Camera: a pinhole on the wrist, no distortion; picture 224 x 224 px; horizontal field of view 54.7 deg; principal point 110.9 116.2 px. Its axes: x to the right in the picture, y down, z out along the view. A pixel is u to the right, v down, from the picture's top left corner.
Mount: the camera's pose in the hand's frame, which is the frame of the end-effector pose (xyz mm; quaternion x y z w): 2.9 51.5 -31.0 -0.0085 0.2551 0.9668 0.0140
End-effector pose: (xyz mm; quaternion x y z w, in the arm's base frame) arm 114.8 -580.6 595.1 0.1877 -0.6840 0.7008 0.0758
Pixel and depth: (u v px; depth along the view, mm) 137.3 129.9 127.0
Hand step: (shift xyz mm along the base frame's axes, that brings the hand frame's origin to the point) -12.9 -85.6 -105.7
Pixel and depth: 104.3 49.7 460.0
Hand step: -113.5 -319.6 -368.7
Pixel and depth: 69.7 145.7 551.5
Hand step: -107.2 -510.5 -204.3
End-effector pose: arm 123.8 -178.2 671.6 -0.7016 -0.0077 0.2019 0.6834
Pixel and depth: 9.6 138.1 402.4
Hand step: 14.2 367.7 -247.8
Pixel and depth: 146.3 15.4 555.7
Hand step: -319.3 247.6 -503.5
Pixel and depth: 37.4 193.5 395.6
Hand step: -26.9 397.8 -145.5
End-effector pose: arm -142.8 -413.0 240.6 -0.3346 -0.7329 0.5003 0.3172
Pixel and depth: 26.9 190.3 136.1
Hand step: -106.3 5.8 -99.2
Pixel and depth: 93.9 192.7 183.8
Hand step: -121.9 -49.5 -127.1
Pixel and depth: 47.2 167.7 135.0
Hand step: -90.2 3.4 -110.0
